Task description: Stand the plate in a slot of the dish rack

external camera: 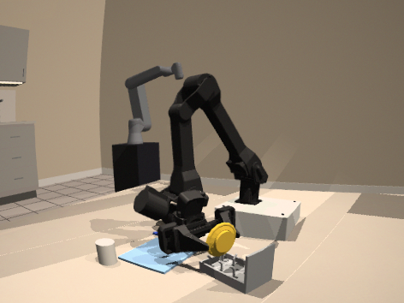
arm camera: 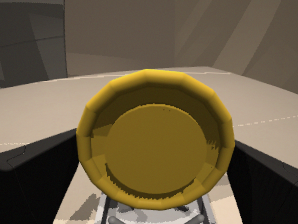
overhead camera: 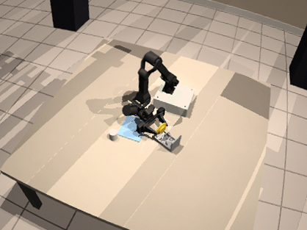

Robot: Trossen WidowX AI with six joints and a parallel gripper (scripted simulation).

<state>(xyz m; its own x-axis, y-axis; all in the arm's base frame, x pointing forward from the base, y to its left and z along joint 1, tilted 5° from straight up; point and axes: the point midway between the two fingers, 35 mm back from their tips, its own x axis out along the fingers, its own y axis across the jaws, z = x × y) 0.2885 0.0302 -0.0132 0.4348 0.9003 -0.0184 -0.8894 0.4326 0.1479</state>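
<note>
My gripper tip is 10 mm to the left of the yellow plate. The rest, counted from my gripper tip: grey dish rack (40 mm below, 30 mm to the left, 10 mm ahead); then blue spoon (210 mm to the right, 110 mm behind, 60 mm below); then light blue mat (160 mm to the right, 70 mm below).
</note>
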